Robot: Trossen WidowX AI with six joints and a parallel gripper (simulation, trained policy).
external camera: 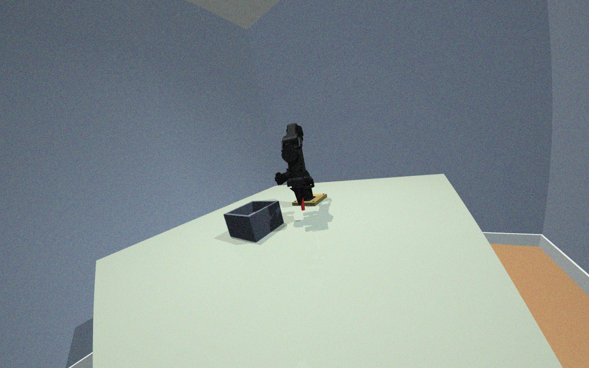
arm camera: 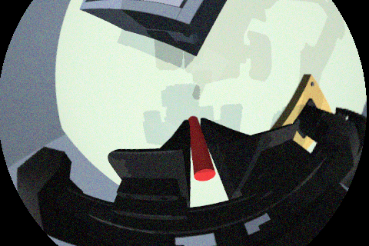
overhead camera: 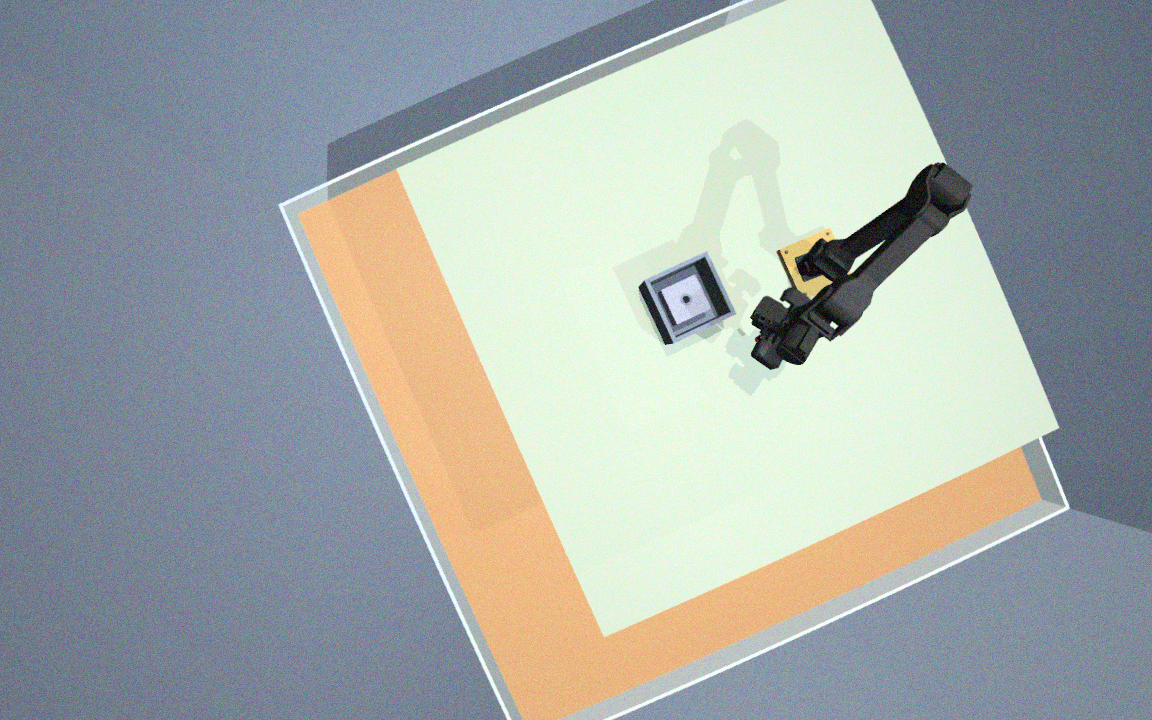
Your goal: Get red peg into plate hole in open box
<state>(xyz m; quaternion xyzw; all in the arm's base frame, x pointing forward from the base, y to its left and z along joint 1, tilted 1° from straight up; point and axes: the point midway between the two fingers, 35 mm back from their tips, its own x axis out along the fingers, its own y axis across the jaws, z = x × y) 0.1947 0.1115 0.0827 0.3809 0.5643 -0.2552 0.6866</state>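
My gripper tip is 140 mm to the left of the light plate, 130 mm short of it and 20 mm above it. From my gripper tip the other things lie so: red peg (20 mm above, 10 mm to the left, 10 mm behind); then dark box (140 mm to the right, 130 mm ahead, 40 mm below).
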